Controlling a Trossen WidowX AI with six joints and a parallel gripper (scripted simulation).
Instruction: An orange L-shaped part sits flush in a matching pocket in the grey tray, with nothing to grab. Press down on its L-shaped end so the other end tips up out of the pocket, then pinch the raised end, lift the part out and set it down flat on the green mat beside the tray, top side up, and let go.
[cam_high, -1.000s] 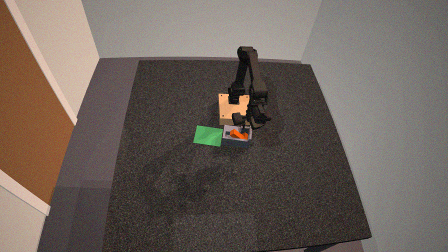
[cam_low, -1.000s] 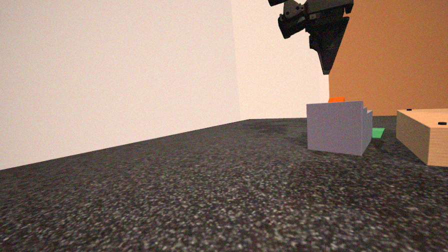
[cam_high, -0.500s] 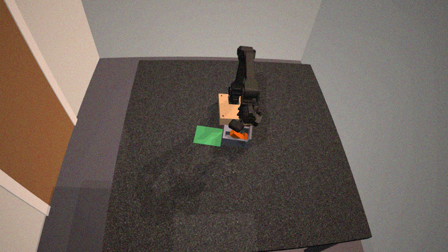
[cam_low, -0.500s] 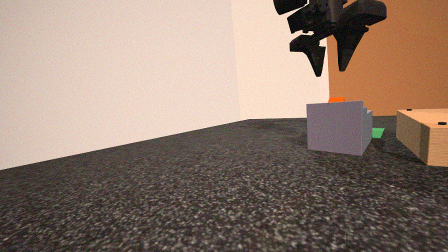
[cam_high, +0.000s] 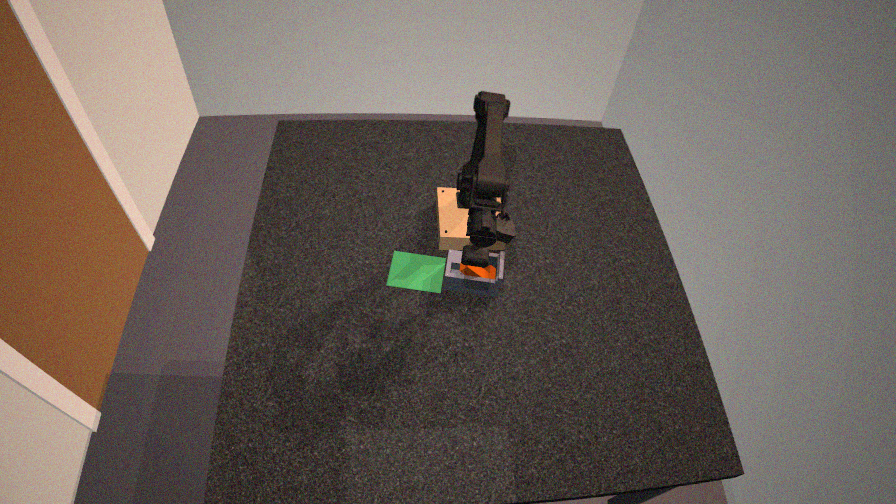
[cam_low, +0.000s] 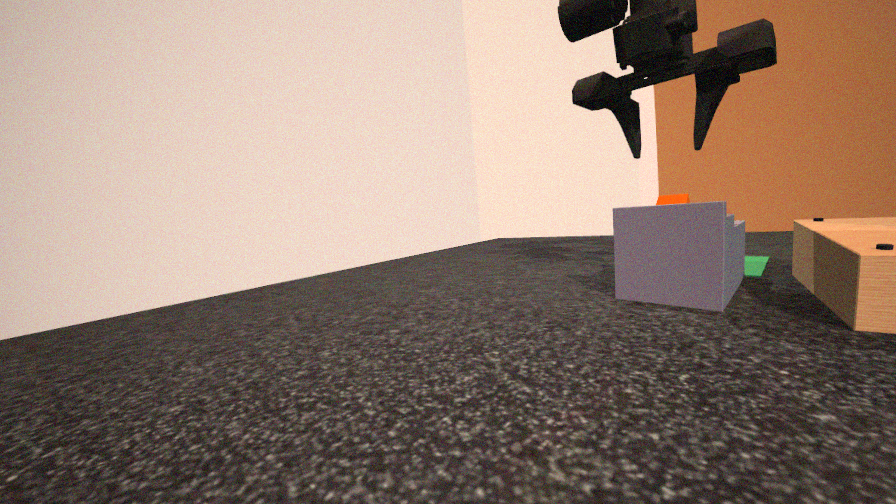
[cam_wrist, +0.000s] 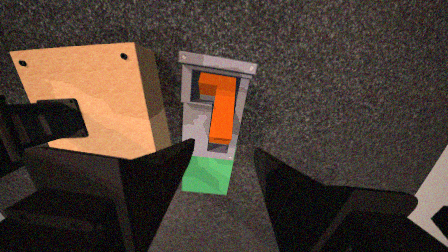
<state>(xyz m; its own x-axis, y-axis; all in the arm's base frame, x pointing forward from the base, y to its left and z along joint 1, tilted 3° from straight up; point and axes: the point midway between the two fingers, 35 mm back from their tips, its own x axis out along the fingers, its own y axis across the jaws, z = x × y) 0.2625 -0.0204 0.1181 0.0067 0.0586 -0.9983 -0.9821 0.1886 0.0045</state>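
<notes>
Now: the orange L-shaped part 10 mm behind my gripper tip, 40 mm to the left of it and 100 mm below it. From my gripper tip the other things lie so: green mat: 40 mm behind, 140 mm to the right, 160 mm below.
</notes>
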